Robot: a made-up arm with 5 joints. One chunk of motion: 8 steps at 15 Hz.
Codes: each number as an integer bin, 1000 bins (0 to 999) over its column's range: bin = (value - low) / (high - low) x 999, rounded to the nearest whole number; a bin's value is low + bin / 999 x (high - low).
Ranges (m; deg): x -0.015..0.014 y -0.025..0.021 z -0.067..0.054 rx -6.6..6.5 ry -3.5..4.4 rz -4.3..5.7
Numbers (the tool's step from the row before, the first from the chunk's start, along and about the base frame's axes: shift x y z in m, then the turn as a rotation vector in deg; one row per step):
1: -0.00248 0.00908 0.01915 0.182 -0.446 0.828
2: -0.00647 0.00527 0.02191 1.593 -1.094 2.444
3: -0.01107 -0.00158 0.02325 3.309 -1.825 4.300
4: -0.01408 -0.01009 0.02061 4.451 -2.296 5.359
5: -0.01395 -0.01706 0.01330 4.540 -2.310 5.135
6: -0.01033 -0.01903 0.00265 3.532 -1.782 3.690
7: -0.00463 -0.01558 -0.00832 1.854 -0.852 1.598
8: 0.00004 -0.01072 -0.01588 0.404 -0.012 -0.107
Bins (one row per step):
1: 431 740 711 517 386 512
2: 294 657 734 625 304 674
3: 135 509 745 756 212 859
4: 32 324 723 843 152 965
5: 36 172 663 850 150 943
6: 161 130 575 773 217 798
7: 357 205 484 645 335 589
8: 518 310 422 534 441 419

